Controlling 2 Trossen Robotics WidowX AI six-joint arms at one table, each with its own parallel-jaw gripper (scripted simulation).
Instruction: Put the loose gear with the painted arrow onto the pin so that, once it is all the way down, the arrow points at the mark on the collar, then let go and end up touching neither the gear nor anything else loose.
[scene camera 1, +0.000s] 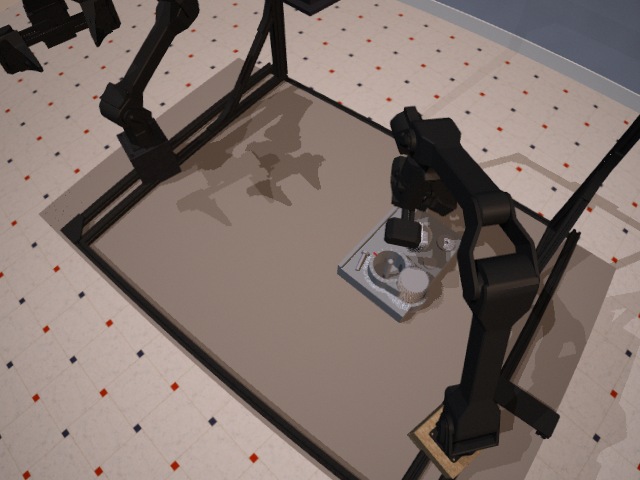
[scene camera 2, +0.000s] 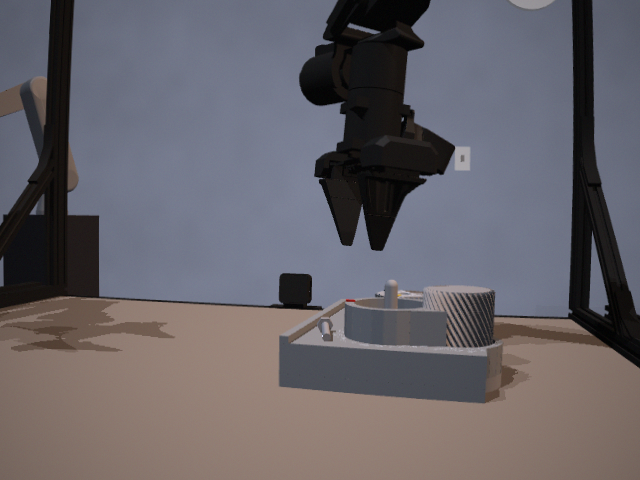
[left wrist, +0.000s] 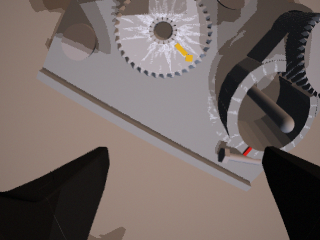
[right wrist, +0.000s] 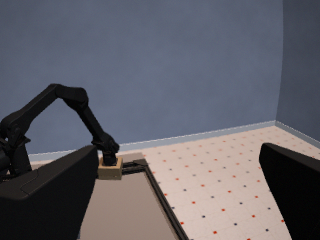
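My left gripper (scene camera 1: 394, 222) is visible to me, and I find the same gripper in scene camera 2 (scene camera 2: 360, 247) and, from its own wrist, in the left wrist view (left wrist: 189, 156). My right gripper (scene camera 1: 69, 56) is there too, and the right wrist view shows it as well (right wrist: 182, 154). Then I see a grey collar (scene camera 2: 366, 320).
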